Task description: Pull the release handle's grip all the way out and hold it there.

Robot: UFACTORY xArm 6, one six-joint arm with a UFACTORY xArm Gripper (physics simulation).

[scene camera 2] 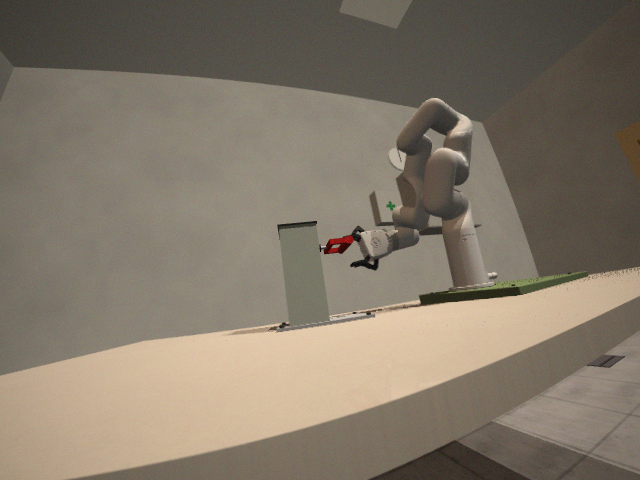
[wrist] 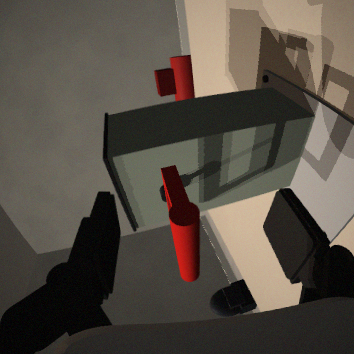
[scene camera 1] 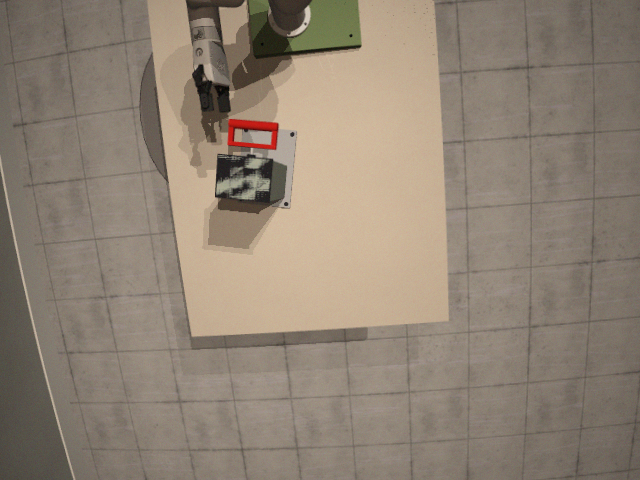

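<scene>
The release handle [scene camera 1: 253,125] [scene camera 2: 339,240] [wrist: 185,252] is a red rectangular frame with a round grip bar. It stands off a tall grey-green box [scene camera 1: 242,178] [scene camera 2: 303,273] [wrist: 200,120] on a short rod [scene camera 1: 251,151]. My gripper [scene camera 1: 215,107] [scene camera 2: 354,249] [wrist: 196,210] is open, with nothing held. In scene view 1 its fingertips are to the left of the grip and on the arm's side of it. In the wrist view the grip bar appears between the two spread fingers, nearly end-on. In scene view 2 the upper finger overlaps the grip's end; contact cannot be told.
The box stands on a light grey bolted plate [scene camera 1: 284,149] [scene camera 2: 351,317] on the beige table [scene camera 1: 361,206] [scene camera 2: 289,382]. The table's left edge is close to the gripper. The green base plate [scene camera 1: 330,31] [scene camera 2: 470,296] carries the arm. A red cylinder [wrist: 183,77] shows beyond the box.
</scene>
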